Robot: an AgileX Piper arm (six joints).
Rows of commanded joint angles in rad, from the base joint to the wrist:
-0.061 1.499 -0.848 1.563 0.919 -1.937
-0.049 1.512 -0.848 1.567 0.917 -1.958
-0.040 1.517 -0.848 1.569 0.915 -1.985
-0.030 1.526 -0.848 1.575 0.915 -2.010
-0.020 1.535 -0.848 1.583 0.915 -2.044
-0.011 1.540 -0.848 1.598 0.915 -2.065
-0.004 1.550 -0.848 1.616 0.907 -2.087
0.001 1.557 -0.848 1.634 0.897 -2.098
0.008 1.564 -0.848 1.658 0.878 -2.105
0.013 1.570 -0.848 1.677 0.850 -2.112
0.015 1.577 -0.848 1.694 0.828 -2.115
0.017 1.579 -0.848 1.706 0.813 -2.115
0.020 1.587 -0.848 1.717 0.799 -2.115
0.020 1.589 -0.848 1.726 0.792 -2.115
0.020 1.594 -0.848 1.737 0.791 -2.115
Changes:
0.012 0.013 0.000 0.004 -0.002 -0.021
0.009 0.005 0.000 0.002 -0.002 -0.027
0.010 0.009 0.000 0.006 0.000 -0.025
0.010 0.009 0.000 0.008 0.000 -0.034
0.009 0.005 0.000 0.015 0.000 -0.021
0.007 0.010 0.000 0.018 -0.008 -0.022
0.005 0.007 0.000 0.018 -0.010 -0.011
0.007 0.007 0.000 0.024 -0.019 -0.007
0.005 0.006 0.000 0.019 -0.028 -0.007
0.002 0.007 0.000 0.017 -0.022 -0.003
0.002 0.002 0.000 0.012 -0.015 0.000
0.003 0.008 0.000 0.011 -0.014 0.000
0.000 0.002 0.000 0.009 -0.007 0.000
0.000 0.005 0.000 0.011 -0.001 0.000

